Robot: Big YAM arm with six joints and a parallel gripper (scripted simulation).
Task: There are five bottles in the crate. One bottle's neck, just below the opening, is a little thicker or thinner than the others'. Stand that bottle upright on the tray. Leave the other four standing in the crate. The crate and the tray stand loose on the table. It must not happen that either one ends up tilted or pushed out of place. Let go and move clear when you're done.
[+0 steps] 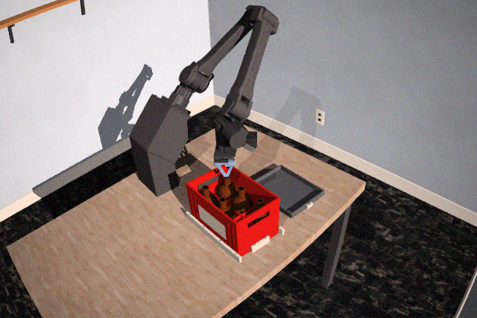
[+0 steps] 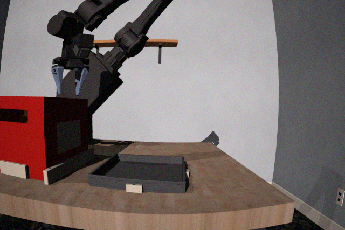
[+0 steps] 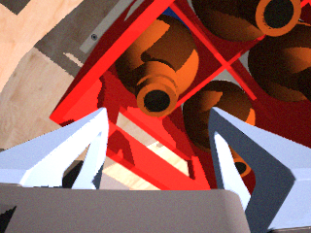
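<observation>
Right now the red crate is 110 mm below my hand, 80 mm ahead of it and 60 mm to the right of it. The rest, counted from my hand: dark grey tray (220 mm to the left, 180 mm below, 100 mm ahead).
</observation>
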